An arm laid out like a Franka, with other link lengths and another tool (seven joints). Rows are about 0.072 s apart.
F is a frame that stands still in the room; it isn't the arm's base.
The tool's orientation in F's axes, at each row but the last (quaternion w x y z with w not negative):
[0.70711 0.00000 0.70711 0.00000]
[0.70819 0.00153 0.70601 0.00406]
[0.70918 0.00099 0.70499 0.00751]
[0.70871 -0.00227 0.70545 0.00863]
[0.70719 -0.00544 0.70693 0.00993]
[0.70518 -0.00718 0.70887 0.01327]
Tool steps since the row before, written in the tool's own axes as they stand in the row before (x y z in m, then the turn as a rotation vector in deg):
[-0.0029 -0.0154 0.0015 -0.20 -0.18 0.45]
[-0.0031 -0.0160 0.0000 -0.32 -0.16 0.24]
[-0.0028 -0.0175 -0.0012 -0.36 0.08 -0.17]
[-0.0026 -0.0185 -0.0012 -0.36 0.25 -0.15]
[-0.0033 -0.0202 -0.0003 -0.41 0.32 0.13]
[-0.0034 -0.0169 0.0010 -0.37 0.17 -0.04]
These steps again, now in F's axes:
[0.0015 -0.0154 0.0029 0.45 -0.18 0.20]
[0.0000 -0.0160 0.0030 0.24 -0.16 0.32]
[-0.0011 -0.0175 0.0026 -0.17 0.07 0.36]
[-0.0009 -0.0185 0.0024 -0.16 0.24 0.36]
[0.0001 -0.0202 0.0032 0.12 0.32 0.41]
[0.0015 -0.0169 0.0032 -0.04 0.17 0.37]

